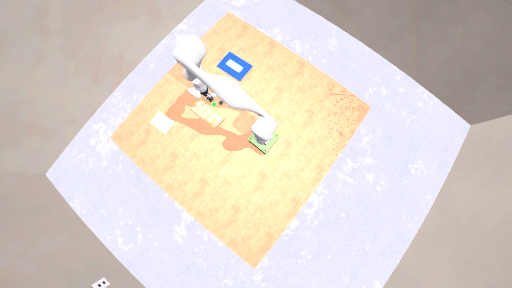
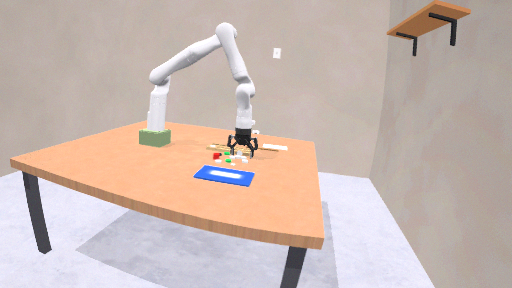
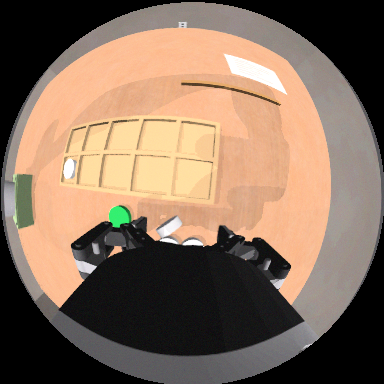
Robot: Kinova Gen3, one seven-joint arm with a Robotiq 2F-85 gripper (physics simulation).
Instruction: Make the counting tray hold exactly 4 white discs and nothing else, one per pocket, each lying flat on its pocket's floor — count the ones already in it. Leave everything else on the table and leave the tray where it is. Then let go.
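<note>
The counting tray (image 1: 222,124) (image 3: 218,150) lies flat with two rows of pockets. One white disc (image 3: 69,169) is in the end pocket nearest the robot's base, in the row nearer the gripper; the other pockets look empty. My gripper (image 1: 211,99) (image 2: 242,154) (image 3: 181,229) is open, low over the table beside the tray, with nothing gripped. Between its fingers a white disc (image 2: 239,153) (image 3: 169,226) is tilted, its edge showing. Two more white discs, one left (image 3: 169,241) and one right (image 3: 192,242), are partly hidden by the gripper body. More white discs (image 2: 218,161) (image 2: 245,161) lie on the table.
A green disc (image 1: 214,104) (image 3: 119,216) lies by one finger; another green disc (image 2: 228,161), a red block (image 2: 216,156) and a small black object (image 1: 220,103) are near. A blue mat (image 1: 241,76) (image 2: 202,175), a thin stick (image 3: 230,88) and white paper (image 1: 162,122) (image 3: 255,74) lie farther out.
</note>
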